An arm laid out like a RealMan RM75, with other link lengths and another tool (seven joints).
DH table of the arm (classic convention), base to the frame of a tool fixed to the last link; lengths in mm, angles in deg. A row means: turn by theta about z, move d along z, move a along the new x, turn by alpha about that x. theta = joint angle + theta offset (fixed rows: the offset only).
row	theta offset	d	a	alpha
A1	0	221.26	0	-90
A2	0	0	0	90
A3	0	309.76	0	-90
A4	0	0	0	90
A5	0	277.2	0	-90
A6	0	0	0	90
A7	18	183.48	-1.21	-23.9
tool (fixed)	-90	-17.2	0	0
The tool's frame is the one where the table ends.
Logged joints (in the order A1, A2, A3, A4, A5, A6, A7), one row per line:
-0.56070 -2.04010 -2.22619 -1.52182 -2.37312 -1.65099 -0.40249
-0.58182 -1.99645 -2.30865 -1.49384 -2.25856 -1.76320 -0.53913
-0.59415 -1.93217 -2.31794 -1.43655 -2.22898 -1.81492 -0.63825
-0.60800 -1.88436 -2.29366 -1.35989 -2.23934 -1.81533 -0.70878
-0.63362 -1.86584 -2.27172 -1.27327 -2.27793 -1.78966 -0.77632
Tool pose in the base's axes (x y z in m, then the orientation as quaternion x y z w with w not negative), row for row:
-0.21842 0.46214 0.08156 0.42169 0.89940 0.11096 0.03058
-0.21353 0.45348 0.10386 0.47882 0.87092 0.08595 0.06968
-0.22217 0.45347 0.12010 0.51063 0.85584 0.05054 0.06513
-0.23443 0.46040 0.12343 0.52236 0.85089 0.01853 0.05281
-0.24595 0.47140 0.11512 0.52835 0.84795 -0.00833 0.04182
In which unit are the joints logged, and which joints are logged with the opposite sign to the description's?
The joints are logged in radians. Opposite sign: A5, A7.
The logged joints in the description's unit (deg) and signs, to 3 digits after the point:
-32.126 -116.889 -127.551 -87.194 135.970 -94.595 23.061
-33.336 -114.388 -132.276 -85.591 129.406 -101.024 30.890
-34.042 -110.705 -132.808 -82.308 127.711 -103.987 36.569
-34.836 -107.966 -131.417 -77.916 128.305 -104.011 40.610
-36.304 -106.905 -130.160 -72.953 130.516 -102.540 44.480

